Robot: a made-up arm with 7 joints. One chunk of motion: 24 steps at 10 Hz.
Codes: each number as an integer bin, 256 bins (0 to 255) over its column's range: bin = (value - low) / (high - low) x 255, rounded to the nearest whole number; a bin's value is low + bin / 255 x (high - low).
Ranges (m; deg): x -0.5..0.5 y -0.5..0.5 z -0.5..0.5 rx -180..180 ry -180..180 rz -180..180
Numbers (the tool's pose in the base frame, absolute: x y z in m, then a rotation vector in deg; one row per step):
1: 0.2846 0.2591 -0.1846 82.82 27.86 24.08
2: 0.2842 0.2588 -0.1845 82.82 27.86 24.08
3: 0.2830 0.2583 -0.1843 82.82 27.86 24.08
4: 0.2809 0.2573 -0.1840 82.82 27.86 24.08
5: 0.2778 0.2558 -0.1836 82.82 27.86 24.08
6: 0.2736 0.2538 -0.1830 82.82 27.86 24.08
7: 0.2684 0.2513 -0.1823 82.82 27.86 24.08
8: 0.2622 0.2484 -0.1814 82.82 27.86 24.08
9: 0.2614 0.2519 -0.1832 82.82 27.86 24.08
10: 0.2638 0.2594 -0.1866 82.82 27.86 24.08
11: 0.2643 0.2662 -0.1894 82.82 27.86 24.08
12: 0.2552 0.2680 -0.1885 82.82 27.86 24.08
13: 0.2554 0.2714 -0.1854 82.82 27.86 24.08
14: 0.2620 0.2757 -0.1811 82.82 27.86 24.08
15: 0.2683 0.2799 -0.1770 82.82 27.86 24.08
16: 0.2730 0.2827 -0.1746 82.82 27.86 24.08
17: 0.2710 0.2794 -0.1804 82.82 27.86 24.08
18: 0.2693 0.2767 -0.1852 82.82 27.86 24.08
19: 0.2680 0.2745 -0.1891 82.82 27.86 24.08
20: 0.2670 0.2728 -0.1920 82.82 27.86 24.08
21: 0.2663 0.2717 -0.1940 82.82 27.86 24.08
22: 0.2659 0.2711 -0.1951 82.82 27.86 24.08
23: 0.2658 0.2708 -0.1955 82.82 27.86 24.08
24: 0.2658 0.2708 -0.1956 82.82 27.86 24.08
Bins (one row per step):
1: 200 194 80 186 147 145
2: 200 193 80 186 147 145
3: 200 193 81 186 147 145
4: 199 193 81 186 147 145
5: 198 193 81 186 147 145
6: 197 192 81 186 147 145
7: 196 192 81 186 147 145
8: 194 191 81 186 147 145
9: 194 192 81 186 147 145
10: 195 194 80 186 147 145
11: 195 195 79 186 147 145
12: 193 196 79 186 147 145
13: 193 197 80 186 147 145
14: 194 198 81 186 147 145
15: 196 199 82 186 147 145
16: 197 200 83 186 147 145
17: 197 199 81 186 147 145
18: 196 198 80 186 147 145
19: 196 197 79 186 147 145
20: 196 197 79 186 147 145
21: 195 197 78 186 147 145
22: 195 197 78 186 147 145
23: 195 197 78 186 147 145
24: 195 197 78 186 147 145

